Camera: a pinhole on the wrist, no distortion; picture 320 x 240 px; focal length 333.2 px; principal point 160.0 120.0 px. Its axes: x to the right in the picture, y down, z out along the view. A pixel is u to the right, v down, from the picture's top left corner.
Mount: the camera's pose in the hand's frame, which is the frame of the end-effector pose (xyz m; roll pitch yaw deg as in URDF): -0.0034 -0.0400 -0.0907 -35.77 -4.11 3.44
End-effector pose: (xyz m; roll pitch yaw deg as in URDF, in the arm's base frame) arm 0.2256 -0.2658 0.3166 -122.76 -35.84 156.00
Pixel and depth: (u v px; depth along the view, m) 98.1 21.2 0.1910
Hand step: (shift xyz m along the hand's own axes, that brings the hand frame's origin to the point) -0.0561 0.0226 0.0943
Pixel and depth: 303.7 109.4 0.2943
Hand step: 0.0956 0.1307 0.1620
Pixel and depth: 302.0 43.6 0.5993
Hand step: 0.1960 0.2112 0.4927
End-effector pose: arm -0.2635 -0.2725 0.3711 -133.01 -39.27 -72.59
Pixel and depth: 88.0 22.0 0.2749
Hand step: -0.0876 0.0502 0.1747
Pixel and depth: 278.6 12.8 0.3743
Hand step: 0.0952 0.0872 0.2920
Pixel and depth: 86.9 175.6 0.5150
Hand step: -0.1644 0.3217 0.2679
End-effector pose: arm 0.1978 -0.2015 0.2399 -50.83 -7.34 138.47
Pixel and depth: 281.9 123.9 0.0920
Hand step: 0.0215 0.0162 -0.0145
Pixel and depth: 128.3 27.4 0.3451
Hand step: -0.0676 0.0803 0.2421
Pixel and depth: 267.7 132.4 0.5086
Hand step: 0.1128 0.2802 0.3216
